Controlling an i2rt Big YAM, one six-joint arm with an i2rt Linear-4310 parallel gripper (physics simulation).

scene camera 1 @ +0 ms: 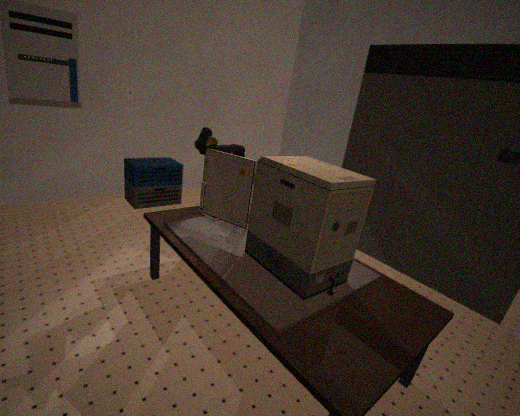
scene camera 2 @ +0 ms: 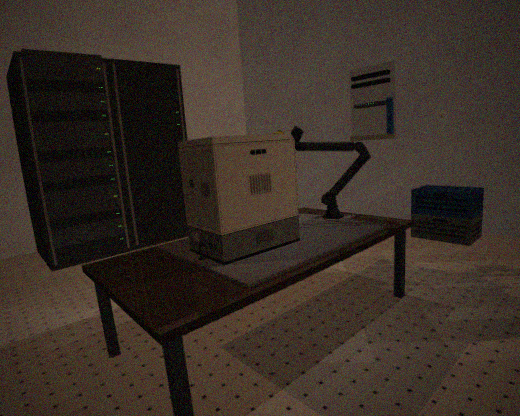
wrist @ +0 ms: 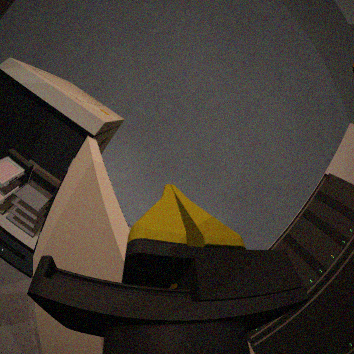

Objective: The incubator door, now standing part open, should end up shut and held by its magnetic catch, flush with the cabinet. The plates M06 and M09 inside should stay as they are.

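Pixels of known places: gripper, fingertip midpoint: (scene camera 1: pixel 218 141) (wrist: pixel 167 190); arm's base, link origin: (scene camera 2: pixel 333 217).
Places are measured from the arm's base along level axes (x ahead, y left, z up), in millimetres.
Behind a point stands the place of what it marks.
Observation:
The incubator cabinet (scene camera 1: pixel 287 235) {x 779, y -279, z 244 mm} (scene camera 2: pixel 255 200) {x 817, y 40, z 256 mm} (wrist: pixel 62 97) {x 528, y -118, z 544 mm} stands upright on the table. Its door (scene camera 1: pixel 225 192) {x 325, y -263, z 307 mm} (wrist: pixel 75 230) {x 302, y -247, z 451 mm} stands open, out from the cabinet's front, with a yellow sticker on the face seen in scene camera 1. My gripper (scene camera 1: pixel 212 142) {x 242, y -278, z 570 mm} (scene camera 2: pixel 280 132) {x 242, y -278, z 570 mm} (wrist: pixel 167 190) {x 242, y -278, z 570 mm} is shut and empty, with its yellow fingertips near the door's top. In the wrist view the tips are right of the door; contact cannot be told. A pinkish plate (wrist: pixel 10 171) {x 624, y -44, z 261 mm} shows inside on a rack; its label is unreadable, and I cannot tell whether it is M06 or M09.
The table (scene camera 1: pixel 390 320) {x 1280, y -97, z -12 mm} (scene camera 2: pixel 135 280) {x 1310, y -229, z -12 mm} carries a grey mat (scene camera 1: pixel 280 312) {x 931, y -458, z -1 mm} (scene camera 2: pixel 255 275) {x 1026, y 192, z -2 mm} under the cabinet. My arm (scene camera 2: pixel 345 175) {x -7, y 94, z 279 mm} rises from the table's far end. Dark server racks (scene camera 2: pixel 110 165) (wrist: pixel 327 215) stand beyond the table. A blue and grey crate stack (scene camera 1: pixel 154 172) (scene camera 2: pixel 447 202) stands past its end.

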